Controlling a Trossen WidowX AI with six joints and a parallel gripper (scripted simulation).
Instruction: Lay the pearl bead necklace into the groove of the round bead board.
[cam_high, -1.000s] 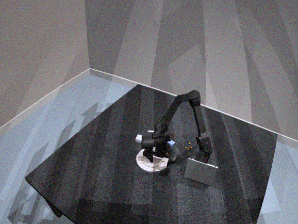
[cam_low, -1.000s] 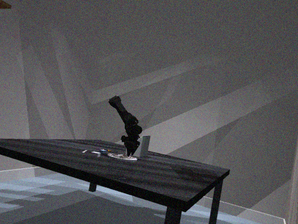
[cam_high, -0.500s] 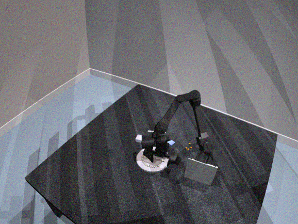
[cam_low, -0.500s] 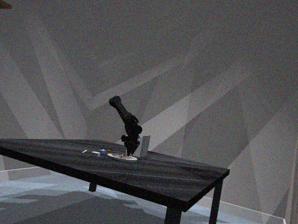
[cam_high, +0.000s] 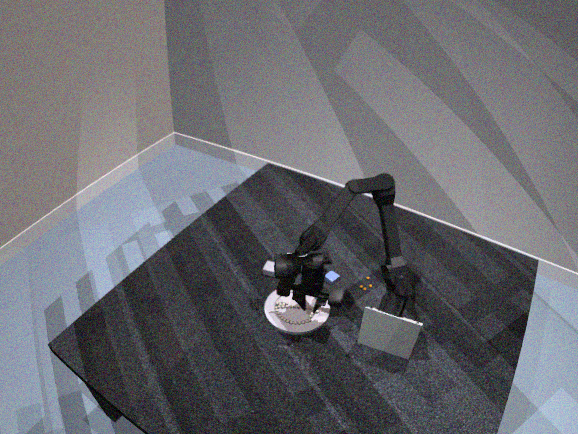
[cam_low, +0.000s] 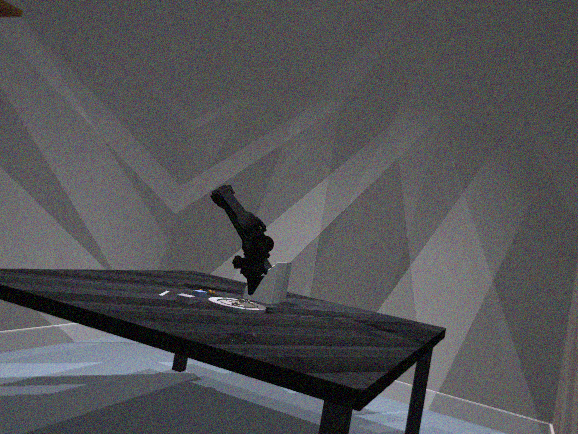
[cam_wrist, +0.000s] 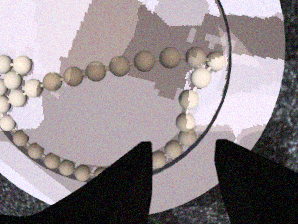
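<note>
Right now my gripper tip is 5 cm short of the round white bead board, 3 cm above it and 2 cm to the left of it. From my gripper tip the other things lie so: small white block (22 cm ahead, 11 cm to the right, 3 cm below); small blue cube (19 cm to the right, 4 cm below, 3 cm ahead); thin white stick (24 cm to the right, 17 cm ahead, 4 cm below).
</note>
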